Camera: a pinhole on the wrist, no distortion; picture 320 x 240 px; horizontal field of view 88.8 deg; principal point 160.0 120.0 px. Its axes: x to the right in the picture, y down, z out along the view. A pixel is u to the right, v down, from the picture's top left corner.
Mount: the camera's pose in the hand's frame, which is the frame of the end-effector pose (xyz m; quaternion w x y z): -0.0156 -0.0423 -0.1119 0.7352 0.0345 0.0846 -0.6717
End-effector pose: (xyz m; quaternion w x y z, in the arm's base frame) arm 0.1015 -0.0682 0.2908 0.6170 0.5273 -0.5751 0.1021
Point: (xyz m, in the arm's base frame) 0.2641 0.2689 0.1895
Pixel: behind the camera
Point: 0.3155 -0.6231 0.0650
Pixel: 279.8 147.5
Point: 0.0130 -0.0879 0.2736
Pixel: 40.3 100.2
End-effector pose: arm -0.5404 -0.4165 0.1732 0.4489 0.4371 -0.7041 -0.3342
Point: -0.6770 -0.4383 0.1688
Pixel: 83.0 159.6
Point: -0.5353 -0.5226 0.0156
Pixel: 261.0 151.1
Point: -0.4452 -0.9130 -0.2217
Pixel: outside the picture
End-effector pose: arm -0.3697 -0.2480 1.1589 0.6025 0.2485 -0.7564 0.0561
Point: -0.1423 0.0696 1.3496
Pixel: behind the camera
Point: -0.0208 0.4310 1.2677
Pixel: behind the camera
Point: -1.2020 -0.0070 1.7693
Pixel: outside the picture
